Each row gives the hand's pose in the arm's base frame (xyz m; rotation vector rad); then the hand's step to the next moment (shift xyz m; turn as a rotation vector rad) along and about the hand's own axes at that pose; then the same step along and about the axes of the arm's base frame.
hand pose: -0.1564 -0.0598 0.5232 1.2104 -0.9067 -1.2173
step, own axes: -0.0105 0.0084 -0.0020 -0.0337 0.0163 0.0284
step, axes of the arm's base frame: 0.0018 0.0101 0.0089 -0.0301 0.0268 0.0242
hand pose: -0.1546 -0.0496 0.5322 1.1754 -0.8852 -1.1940
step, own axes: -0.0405 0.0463 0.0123 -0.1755 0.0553 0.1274
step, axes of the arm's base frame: -0.0095 0.0358 0.0507 -0.1433 0.1447 0.0928
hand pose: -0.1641 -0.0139 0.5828 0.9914 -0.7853 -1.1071
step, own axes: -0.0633 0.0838 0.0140 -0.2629 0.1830 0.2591
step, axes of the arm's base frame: -0.0008 0.0685 0.0808 -0.2408 0.2133 0.2573
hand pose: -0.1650 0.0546 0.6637 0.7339 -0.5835 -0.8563
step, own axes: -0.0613 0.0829 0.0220 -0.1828 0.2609 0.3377
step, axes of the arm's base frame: -0.0104 0.0805 0.0673 -0.2187 0.1552 0.3790
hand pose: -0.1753 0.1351 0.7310 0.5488 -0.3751 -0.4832
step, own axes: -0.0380 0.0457 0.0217 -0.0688 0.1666 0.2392
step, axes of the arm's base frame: -0.0260 0.0455 0.0355 -0.1110 0.0643 0.2706
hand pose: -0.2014 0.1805 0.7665 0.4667 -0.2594 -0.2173
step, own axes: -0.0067 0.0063 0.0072 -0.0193 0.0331 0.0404
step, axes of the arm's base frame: -0.0075 0.0043 0.0078 -0.0253 0.0172 0.0465
